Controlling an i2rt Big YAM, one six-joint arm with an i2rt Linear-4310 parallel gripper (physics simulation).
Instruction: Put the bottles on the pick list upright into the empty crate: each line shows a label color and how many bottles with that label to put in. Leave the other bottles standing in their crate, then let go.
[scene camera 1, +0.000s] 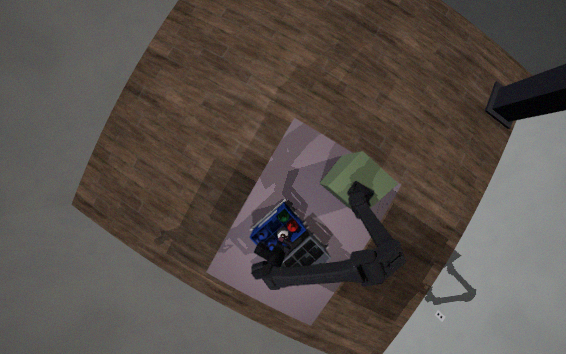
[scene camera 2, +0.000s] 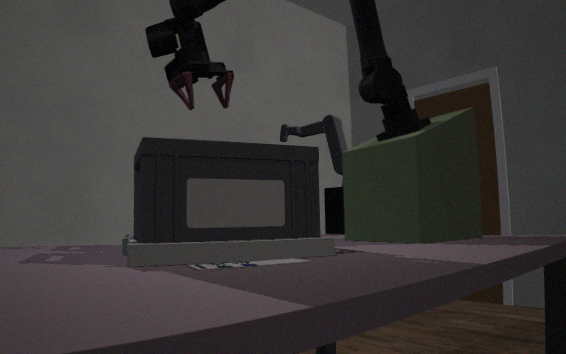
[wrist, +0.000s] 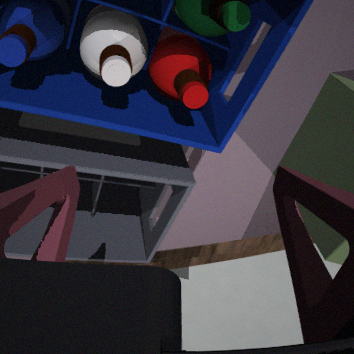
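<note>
My gripper (scene camera 2: 209, 108) is visible, also at (wrist: 175, 176). A red bottle (wrist: 179, 68) is visible as well.
</note>
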